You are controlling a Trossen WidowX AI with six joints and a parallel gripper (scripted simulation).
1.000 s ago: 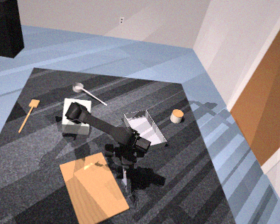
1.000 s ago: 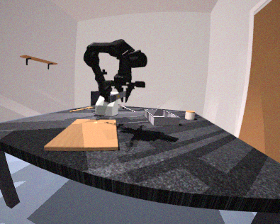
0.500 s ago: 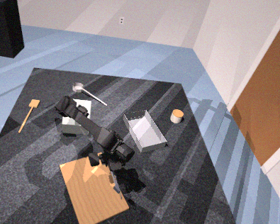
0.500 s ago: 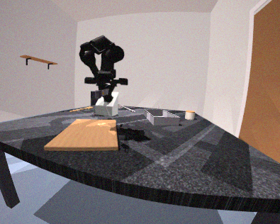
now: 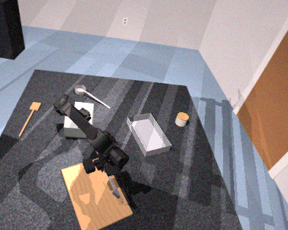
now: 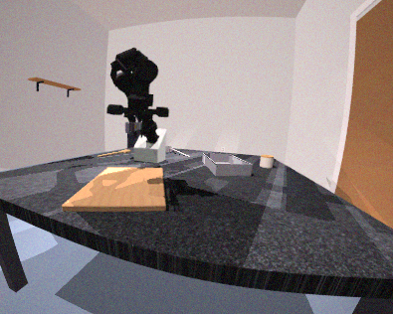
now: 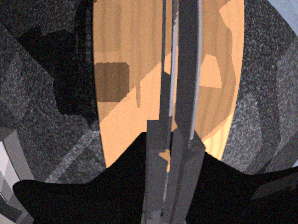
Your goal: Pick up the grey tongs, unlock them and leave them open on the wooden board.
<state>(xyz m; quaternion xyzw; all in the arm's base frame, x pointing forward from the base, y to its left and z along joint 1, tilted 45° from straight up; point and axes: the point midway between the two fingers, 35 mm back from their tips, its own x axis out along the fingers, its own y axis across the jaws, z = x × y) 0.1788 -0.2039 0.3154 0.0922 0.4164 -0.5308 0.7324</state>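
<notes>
Right now the wooden board is 30 mm behind my gripper tip, 20 mm to the right of it and 150 mm below it. Round my gripper tip: small cup (470 mm ahead, 600 mm to the left, 120 mm below); roasting tin (230 mm ahead, 410 mm to the left, 130 mm below).
</notes>
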